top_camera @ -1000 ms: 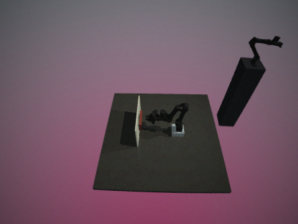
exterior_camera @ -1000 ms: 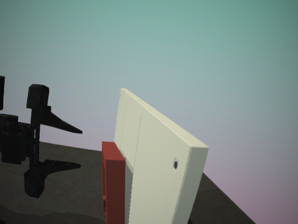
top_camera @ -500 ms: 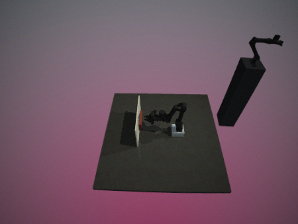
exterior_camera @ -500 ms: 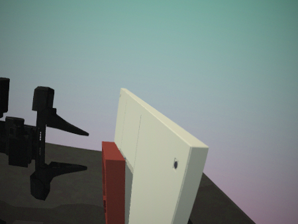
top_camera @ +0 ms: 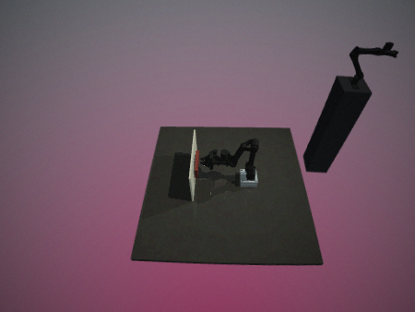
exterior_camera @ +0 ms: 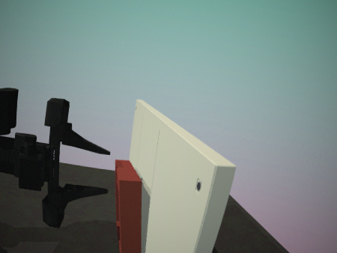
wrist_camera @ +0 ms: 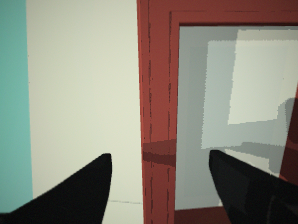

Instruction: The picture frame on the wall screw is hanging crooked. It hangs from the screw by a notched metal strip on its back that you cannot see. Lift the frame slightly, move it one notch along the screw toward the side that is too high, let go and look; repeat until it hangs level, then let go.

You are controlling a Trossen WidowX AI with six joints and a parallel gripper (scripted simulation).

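My gripper tip is 5 cm above the picture frame, 4 cm short of it and 1 cm to the left of it. Also, from my gripper tip: cream wall panel (6 cm below, 5 cm ahead, 1 cm to the right).
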